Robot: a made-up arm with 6 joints.
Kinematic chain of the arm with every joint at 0, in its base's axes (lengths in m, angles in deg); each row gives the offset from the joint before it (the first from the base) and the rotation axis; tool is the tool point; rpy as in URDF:
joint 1: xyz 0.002 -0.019 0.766 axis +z
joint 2: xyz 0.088 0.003 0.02 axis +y
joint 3: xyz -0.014 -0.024 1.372 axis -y
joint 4: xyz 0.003 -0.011 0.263 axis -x
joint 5: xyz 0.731 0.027 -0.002 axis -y
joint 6: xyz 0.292 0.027 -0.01 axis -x
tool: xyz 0 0.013 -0.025 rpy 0.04 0.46 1.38
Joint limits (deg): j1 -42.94..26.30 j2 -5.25..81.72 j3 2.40..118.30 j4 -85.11..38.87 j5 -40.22..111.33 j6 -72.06..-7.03
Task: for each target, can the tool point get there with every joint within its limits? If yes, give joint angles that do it. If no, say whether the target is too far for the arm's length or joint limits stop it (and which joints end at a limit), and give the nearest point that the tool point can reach.
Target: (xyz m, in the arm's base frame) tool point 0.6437 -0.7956 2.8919
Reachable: yes | joints -36.33 27.65 70.58 -62.32 80.99 -49.24
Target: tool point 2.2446 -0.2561 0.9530
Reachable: yes | joints -8.70 67.10 13.10 12.71 73.24 -35.77
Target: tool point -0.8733 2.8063 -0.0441
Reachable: no: too far | nearest point 1.5204 0.9240 0.1087 | short by 3.049 m
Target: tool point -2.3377 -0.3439 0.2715
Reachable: no: joint limits stop it (at a limit: joint 2, joint 3, joint 5) | nearest point -0.8508 -0.1374 2.3782 | short by 2.587 m
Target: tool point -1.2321 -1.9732 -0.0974
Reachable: no: joint limits stop it (at a limit: joint 1, joint 2, joint 3, joint 4, joint 5, joint 6) | nearest point 1.1455 -1.2375 0.0876 | short by 2.496 m
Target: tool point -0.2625 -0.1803 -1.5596
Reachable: no: joint limits stop it (at a limit: joint 1, joint 2, joint 3, joint 5) | nearest point 1.1742 -1.1900 0.0828 | short by 2.404 m
